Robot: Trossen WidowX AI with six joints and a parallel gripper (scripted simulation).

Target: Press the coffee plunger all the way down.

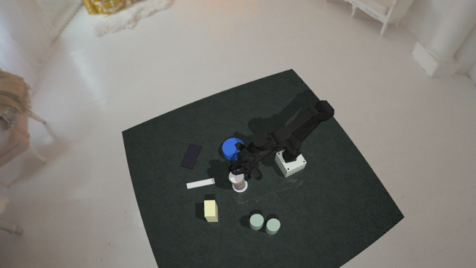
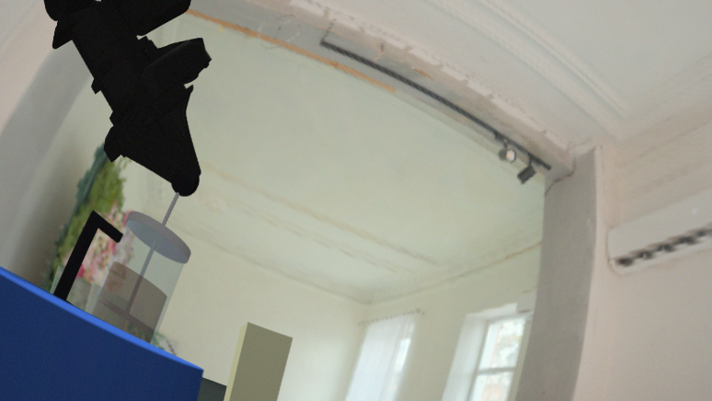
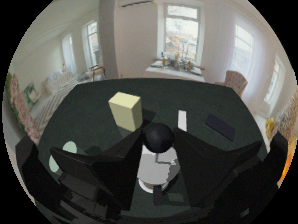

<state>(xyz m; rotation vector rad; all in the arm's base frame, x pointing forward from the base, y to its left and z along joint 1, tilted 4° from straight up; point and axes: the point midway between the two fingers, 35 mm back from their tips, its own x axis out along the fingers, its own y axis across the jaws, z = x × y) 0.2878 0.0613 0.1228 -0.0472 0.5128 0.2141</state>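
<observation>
Now: gripper tip 30 mm past the coffee press, 10 mm to the left of it and 100 mm above it. Also, from my gripper tip: white bar 170 mm ahead, 70 mm to the right, 190 mm below; then blue cylinder 40 mm behind, 220 mm to the right, 170 mm below.
</observation>
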